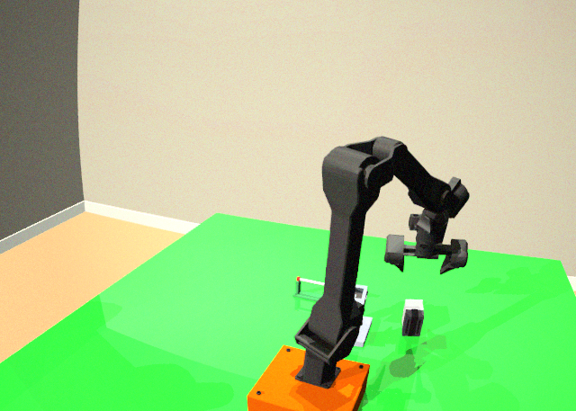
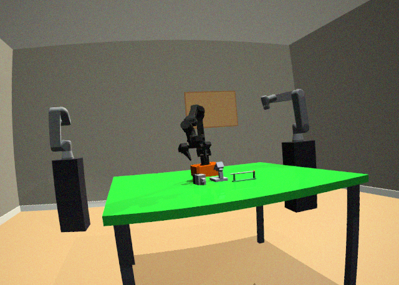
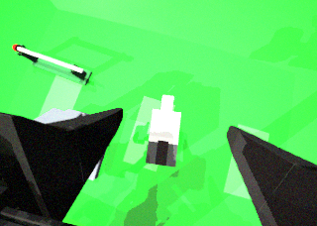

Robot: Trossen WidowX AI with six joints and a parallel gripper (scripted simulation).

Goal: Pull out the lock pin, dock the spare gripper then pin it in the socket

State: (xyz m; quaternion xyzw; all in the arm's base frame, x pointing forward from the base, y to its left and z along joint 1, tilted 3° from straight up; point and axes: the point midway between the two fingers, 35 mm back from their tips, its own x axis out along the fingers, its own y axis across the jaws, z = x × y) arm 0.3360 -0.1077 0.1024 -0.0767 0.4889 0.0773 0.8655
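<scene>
My gripper tip is now 110 mm above the spare gripper and 10 mm past it. From my gripper tip the other things lie so: pin cradle (250 mm to the left, 120 mm below, 30 mm ahead); socket (130 mm to the left, 90 mm below, 70 mm behind).
</scene>
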